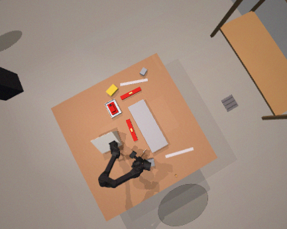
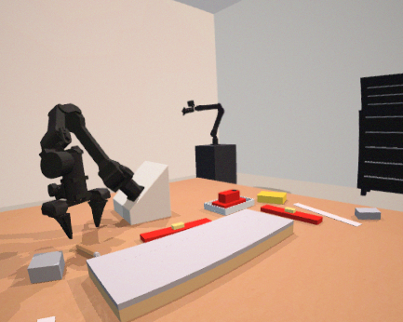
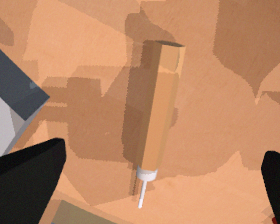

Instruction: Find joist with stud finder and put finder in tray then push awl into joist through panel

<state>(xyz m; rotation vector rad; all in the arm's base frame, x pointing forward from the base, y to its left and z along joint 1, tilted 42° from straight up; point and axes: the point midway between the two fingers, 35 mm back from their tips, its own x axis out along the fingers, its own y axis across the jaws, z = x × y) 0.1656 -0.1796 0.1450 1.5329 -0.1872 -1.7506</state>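
Now: the awl 5 cm below my gripper tip, 3 cm ahead of it and 1 cm to the left of it. Also, from my gripper tip: grey block: 11 cm to the right, 6 cm ahead, 4 cm below; then white tray: 56 cm to the left, 4 cm below, 3 cm behind; then red stud finder: 57 cm to the left, 4 cm behind, 1 cm below.
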